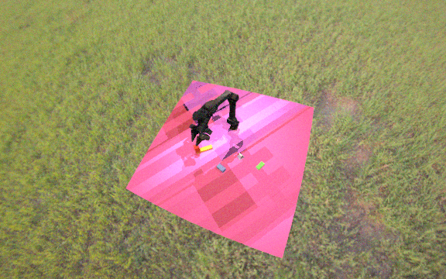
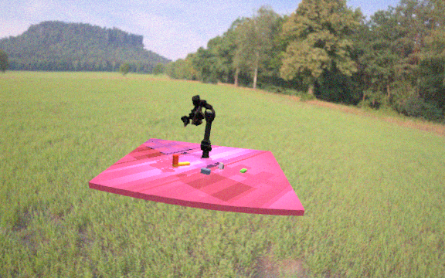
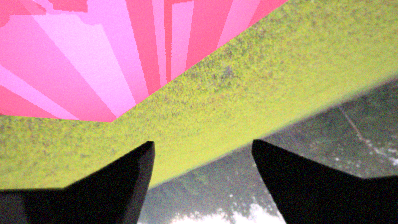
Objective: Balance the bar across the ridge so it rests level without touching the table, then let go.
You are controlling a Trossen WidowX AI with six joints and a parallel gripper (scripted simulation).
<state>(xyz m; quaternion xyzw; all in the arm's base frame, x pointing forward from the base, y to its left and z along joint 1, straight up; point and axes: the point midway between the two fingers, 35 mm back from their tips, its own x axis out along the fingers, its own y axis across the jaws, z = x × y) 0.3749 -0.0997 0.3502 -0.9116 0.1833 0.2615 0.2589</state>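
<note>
My gripper tip is 31 cm above the blue-grey block and 15 cm to the right of it. Round my gripper tip: green block (42 cm to the left, 32 cm below, 12 cm behind).
</note>
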